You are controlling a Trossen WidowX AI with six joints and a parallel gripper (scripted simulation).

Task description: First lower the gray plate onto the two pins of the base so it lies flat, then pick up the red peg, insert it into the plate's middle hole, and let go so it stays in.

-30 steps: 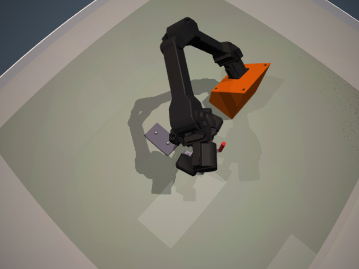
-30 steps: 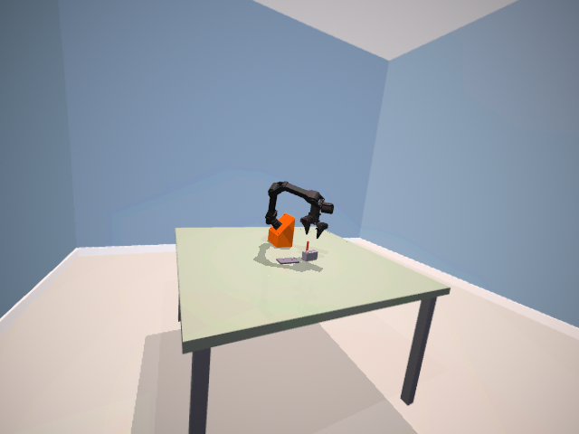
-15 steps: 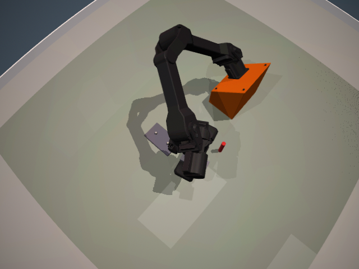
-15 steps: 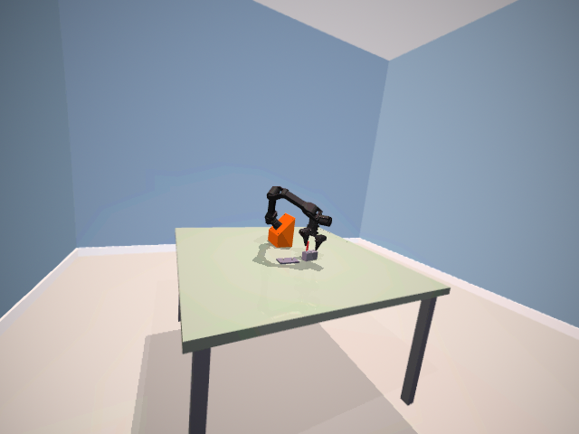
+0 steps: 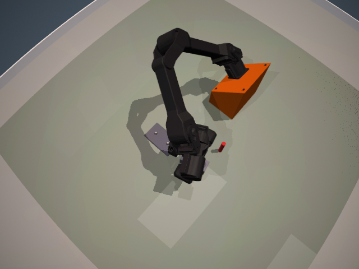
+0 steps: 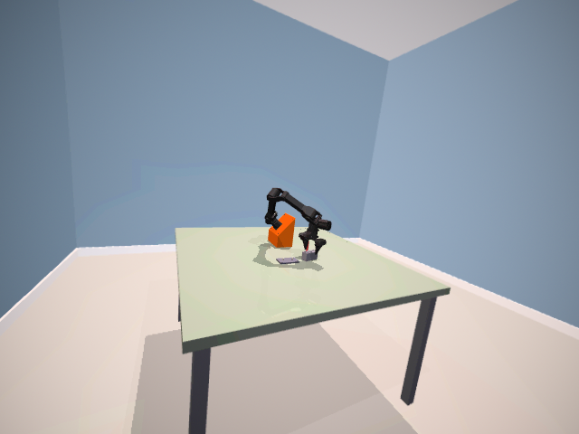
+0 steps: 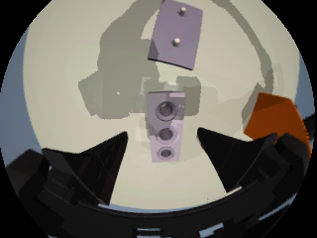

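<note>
Right now the gray plate is 1 cm below my gripper tip. Round my gripper tip: base (1 cm ahead, 15 cm to the right, 4 cm below); then red peg (11 cm behind, 3 cm to the left, 1 cm below).
</note>
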